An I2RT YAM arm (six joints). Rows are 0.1 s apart.
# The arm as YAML. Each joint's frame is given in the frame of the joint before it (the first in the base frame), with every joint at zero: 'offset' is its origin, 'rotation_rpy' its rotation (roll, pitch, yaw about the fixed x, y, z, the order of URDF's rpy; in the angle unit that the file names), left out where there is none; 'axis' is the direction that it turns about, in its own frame. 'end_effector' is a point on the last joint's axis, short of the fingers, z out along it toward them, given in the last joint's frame.
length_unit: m
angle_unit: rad
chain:
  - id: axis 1
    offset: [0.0, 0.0, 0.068]
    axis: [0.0, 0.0, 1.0]
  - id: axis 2
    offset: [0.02, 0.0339, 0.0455]
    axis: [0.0, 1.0, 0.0]
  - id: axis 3
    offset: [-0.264, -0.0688, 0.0]
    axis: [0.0, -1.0, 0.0]
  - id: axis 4
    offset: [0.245, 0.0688, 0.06]
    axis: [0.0, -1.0, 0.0]
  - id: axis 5
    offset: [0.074, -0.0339, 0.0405]
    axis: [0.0, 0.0, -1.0]
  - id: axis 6
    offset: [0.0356, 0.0, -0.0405]
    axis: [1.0, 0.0, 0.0]
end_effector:
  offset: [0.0, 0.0, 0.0]
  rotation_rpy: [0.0, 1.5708, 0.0]
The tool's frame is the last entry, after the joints.
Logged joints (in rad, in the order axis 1, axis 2, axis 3, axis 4, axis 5, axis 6), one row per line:
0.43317 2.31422 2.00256 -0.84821 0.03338 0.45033
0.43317 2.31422 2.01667 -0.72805 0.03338 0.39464
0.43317 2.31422 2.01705 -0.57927 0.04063 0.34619
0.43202 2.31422 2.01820 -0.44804 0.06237 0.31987
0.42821 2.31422 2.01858 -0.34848 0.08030 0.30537
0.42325 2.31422 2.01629 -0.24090 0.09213 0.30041
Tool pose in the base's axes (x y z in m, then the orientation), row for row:
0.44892 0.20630 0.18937 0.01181 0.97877 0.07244 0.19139
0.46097 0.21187 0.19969 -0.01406 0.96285 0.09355 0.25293
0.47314 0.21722 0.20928 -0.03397 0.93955 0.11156 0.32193
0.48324 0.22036 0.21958 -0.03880 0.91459 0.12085 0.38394
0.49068 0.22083 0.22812 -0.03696 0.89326 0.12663 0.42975
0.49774 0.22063 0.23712 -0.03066 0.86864 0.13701 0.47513
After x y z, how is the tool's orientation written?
As a quaternion, x y z w.
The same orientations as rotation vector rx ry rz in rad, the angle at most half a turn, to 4 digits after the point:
0.0332 2.7487 0.2034
-0.0382 2.6176 0.2543
-0.0892 2.4671 0.2929
-0.0989 2.3311 0.3080
-0.0922 2.2290 0.3160
-0.0750 2.1238 0.3350

